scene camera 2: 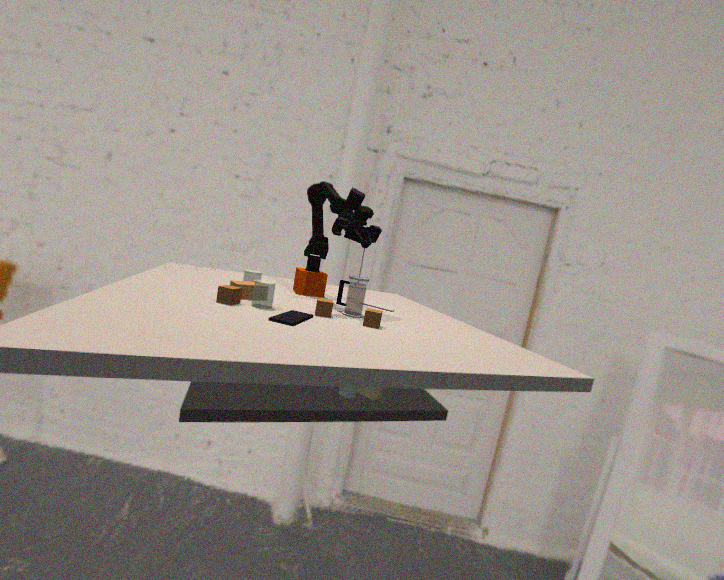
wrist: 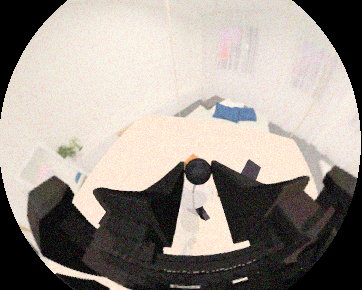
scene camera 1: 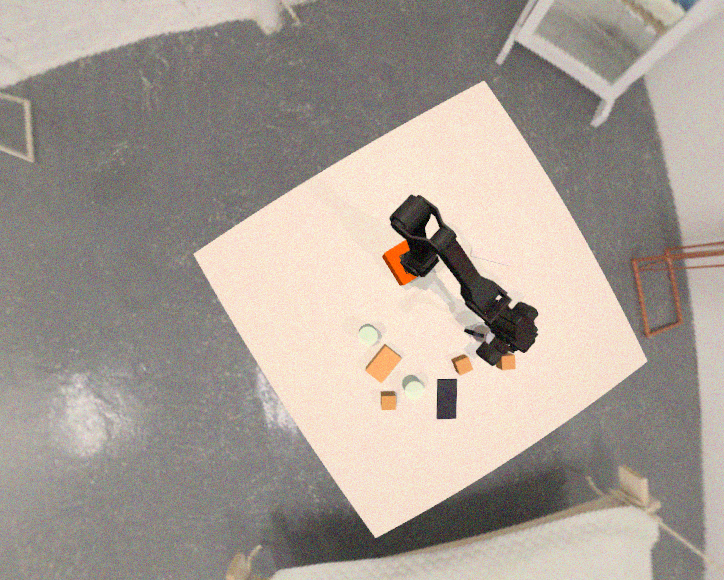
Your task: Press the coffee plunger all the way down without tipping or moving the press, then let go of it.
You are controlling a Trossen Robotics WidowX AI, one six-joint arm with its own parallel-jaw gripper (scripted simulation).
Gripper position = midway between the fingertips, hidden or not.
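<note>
Scene camera 1 gives me my gripper (scene camera 1: pixel 517 347). In scene camera 2 I see my gripper (scene camera 2: pixel 366 243) together with a coffee press (scene camera 2: pixel 357 286), and the wrist view has them as well, the press (wrist: pixel 197 171) and my gripper (wrist: pixel 197 164).
</note>
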